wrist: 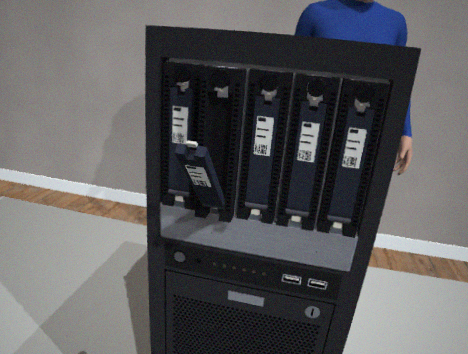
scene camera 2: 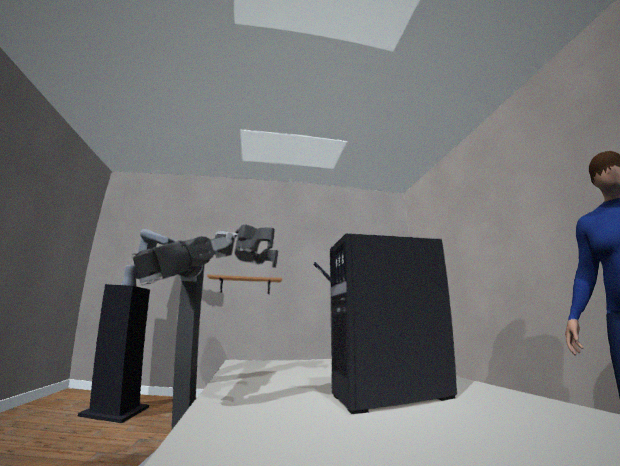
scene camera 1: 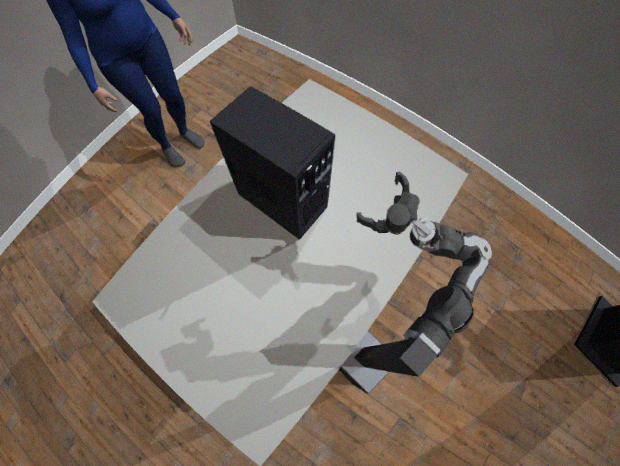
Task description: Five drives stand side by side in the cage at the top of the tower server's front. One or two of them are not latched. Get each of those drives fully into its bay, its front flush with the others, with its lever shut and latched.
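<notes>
The black tower server (scene camera 1: 270,132) (scene camera 2: 400,320) (wrist: 155,150) stands upright. In the wrist view, the second drive from the left (wrist: 217,117) has its lever (wrist: 204,177) (scene camera 2: 321,271) swung out and down; this drive appears to stand slightly forward of its neighbours. The first drive (wrist: 180,162), third drive (wrist: 260,175), fourth drive (wrist: 302,180) and fifth drive (wrist: 345,192) have their levers upright against their fronts and look latched. My gripper (scene camera 1: 378,195) (scene camera 2: 274,244) is open and empty, in front of the server and apart from it. Its fingers do not show in the wrist view.
The server stands on a pale raised surface (scene camera 1: 225,310) (scene camera 2: 476,430). A person in blue (scene camera 1: 120,35) (scene camera 2: 601,245) (wrist: 352,20) stands behind the server. A black pedestal (scene camera 1: 603,340) (scene camera 2: 120,345) stands beyond the arm. A wooden rail (scene camera 2: 245,278) is on the far wall.
</notes>
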